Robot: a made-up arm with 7 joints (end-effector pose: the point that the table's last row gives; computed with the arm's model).
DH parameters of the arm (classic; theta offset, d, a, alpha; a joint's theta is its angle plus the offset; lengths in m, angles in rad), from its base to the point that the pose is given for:
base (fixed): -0.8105 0 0.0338 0
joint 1: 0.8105 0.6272 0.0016 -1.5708
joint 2: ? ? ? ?
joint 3: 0 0.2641 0.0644 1.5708
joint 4: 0 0.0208 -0.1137 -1.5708
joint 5: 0 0.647 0.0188 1.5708
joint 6: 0 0.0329 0.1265 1.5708
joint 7: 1.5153 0 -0.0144 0
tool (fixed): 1.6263 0.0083 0 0
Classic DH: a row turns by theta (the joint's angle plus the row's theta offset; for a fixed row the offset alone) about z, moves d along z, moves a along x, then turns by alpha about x.
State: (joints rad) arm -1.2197 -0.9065 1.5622 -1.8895 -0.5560 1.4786 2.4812
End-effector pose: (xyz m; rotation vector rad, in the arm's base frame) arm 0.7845 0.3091 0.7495 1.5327 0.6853 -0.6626
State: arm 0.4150 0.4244 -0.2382 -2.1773 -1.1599 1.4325 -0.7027
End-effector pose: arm 0.6805 -0.0132 0.2733 1.1283 -1.2030 0.9210
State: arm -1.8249 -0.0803 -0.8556 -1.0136 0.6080 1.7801 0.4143
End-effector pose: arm -0.5806 -0.2065 1.4185 2.1361 0.1704 -0.5183
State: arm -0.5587 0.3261 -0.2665 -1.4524 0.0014 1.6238 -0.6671
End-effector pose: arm 0.6083 -0.7016 0.8099 -0.2246 -2.9705 -0.0533
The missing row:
joint 2: 0 -0.0088 -0.0225 1.5708
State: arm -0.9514 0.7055 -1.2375 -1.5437 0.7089 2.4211 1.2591
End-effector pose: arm -0.3947 -0.8177 0.8648 2.4767 -0.4801 -0.3729
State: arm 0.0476 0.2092 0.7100 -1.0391 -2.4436 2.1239 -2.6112
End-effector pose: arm 0.5977 0.4508 1.2624 0.8183 0.2596 1.5313
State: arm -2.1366 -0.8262 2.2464 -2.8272 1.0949 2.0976 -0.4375
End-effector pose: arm 0.2304 -0.3401 0.1757 -0.8357 -2.2639 -0.0157
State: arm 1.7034 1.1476 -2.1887 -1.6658 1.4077 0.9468 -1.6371
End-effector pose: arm 0.7073 0.1266 1.1297 -2.0919 2.0275 0.4200
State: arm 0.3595 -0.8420 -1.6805 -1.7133 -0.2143 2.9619 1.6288
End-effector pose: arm -0.0676 -0.8840 0.7941 1.9672 -0.2153 0.8254
